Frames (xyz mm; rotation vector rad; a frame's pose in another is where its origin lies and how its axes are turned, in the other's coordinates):
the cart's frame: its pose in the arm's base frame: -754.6 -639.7 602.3 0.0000 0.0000 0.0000
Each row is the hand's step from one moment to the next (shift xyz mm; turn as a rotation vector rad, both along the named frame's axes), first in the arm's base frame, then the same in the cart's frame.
Working: the arm's base frame: its pose in the cart's frame: 754.6 639.7 -602.3 0.0000 0.0000 0.0000

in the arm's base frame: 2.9 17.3 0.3 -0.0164 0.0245 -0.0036
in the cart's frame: 2.9 17.3 0.3 -0.0164 0.0245 -0.0036
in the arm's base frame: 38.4 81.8 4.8 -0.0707 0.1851 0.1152
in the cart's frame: 38.4 81.8 4.8 -0.0707 0.1851 0.1152
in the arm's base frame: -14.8 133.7 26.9 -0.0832 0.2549 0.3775
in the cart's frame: -14.8 133.7 26.9 -0.0832 0.2549 0.3775
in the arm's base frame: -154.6 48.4 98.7 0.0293 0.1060 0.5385
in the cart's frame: -154.6 48.4 98.7 0.0293 0.1060 0.5385
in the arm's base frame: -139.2 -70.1 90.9 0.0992 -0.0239 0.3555
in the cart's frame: -139.2 -70.1 90.9 0.0992 -0.0239 0.3555
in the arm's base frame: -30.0 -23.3 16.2 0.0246 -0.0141 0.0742
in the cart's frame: -30.0 -23.3 16.2 0.0246 -0.0141 0.0742
